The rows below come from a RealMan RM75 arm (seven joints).
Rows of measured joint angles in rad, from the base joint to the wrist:
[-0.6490, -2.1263, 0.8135, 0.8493, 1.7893, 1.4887, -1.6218]
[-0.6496, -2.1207, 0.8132, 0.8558, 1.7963, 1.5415, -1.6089]
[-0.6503, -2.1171, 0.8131, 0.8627, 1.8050, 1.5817, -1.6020]
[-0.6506, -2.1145, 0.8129, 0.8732, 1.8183, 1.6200, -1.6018]
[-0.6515, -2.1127, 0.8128, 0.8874, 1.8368, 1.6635, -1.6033]
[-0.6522, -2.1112, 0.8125, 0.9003, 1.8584, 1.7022, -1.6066]
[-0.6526, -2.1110, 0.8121, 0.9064, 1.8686, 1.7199, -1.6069]
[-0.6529, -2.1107, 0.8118, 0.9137, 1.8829, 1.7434, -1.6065]
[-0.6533, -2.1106, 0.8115, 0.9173, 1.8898, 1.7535, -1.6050]
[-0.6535, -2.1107, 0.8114, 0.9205, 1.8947, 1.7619, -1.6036]
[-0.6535, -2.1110, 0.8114, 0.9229, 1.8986, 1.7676, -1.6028]
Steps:
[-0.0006, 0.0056, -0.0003, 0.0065, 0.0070, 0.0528, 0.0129]
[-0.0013, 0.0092, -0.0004, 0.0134, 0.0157, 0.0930, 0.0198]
[-0.0016, 0.0118, -0.0006, 0.0239, 0.0290, 0.1313, 0.0200]
[-0.0025, 0.0136, -0.0007, 0.0381, 0.0475, 0.1748, 0.0185]
[-0.0032, 0.0151, -0.0010, 0.0510, 0.0691, 0.2135, 0.0152]
[-0.0036, 0.0153, -0.0014, 0.0571, 0.0793, 0.2312, 0.0149]
[-0.0039, 0.0156, -0.0017, 0.0644, 0.0936, 0.2547, 0.0153]
[-0.0043, 0.0157, -0.0020, 0.0680, 0.1005, 0.2648, 0.0168]
[-0.0045, 0.0156, -0.0021, 0.0712, 0.1054, 0.2732, 0.0182]
[-0.0045, 0.0153, -0.0021, 0.0736, 0.1093, 0.2789, 0.0190]

